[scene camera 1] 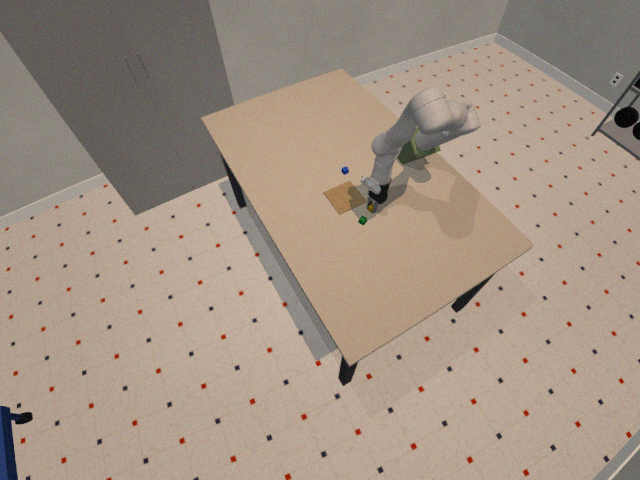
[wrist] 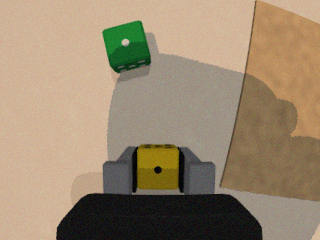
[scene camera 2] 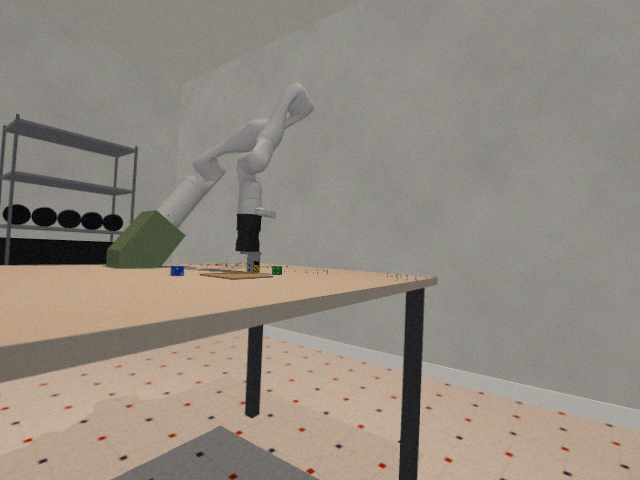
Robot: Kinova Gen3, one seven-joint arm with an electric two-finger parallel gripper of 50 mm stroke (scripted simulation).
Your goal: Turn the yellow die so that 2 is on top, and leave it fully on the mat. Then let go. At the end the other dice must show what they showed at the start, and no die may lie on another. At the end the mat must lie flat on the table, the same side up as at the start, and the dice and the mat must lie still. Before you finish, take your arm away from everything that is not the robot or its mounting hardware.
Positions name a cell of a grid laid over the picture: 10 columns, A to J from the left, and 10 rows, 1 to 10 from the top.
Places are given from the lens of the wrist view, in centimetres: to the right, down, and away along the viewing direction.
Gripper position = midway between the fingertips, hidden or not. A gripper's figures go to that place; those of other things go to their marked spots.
gripper (wrist: E7): 0, 3, 18
brown mat (wrist: I7): 8, 3, 18
